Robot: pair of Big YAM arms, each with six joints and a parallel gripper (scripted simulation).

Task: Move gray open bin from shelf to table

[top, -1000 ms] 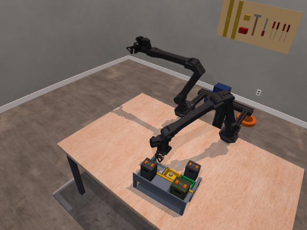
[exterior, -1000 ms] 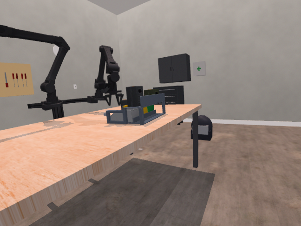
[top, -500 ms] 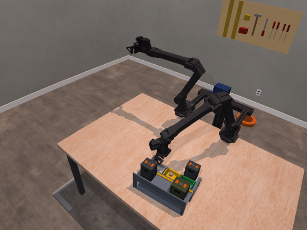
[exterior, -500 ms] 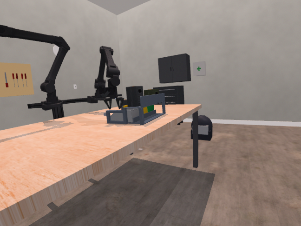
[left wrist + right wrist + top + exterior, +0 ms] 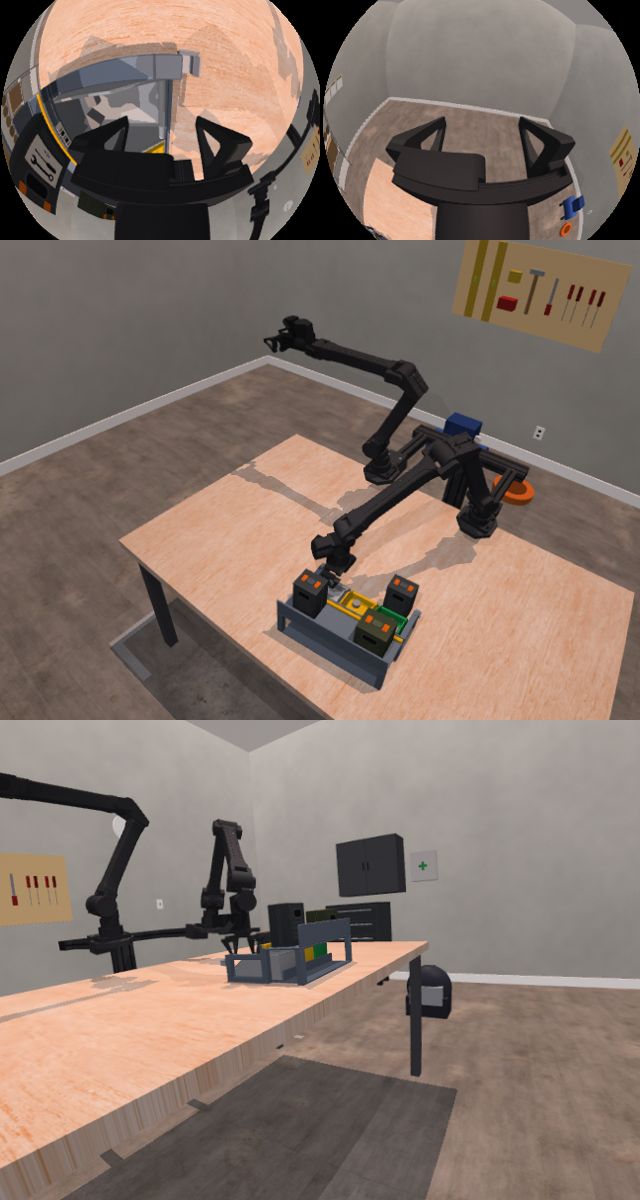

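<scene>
Right now the gray open bin is 8 cm ahead of my left hand, 2 cm below it and 1 cm to the left of it. Round my left hand: yellow bin (13 cm to the left, 6 cm ahead, 2 cm below); gray shelf (13 cm to the left, 9 cm ahead); green bin (24 cm to the left, 5 cm ahead, 2 cm below).
</scene>
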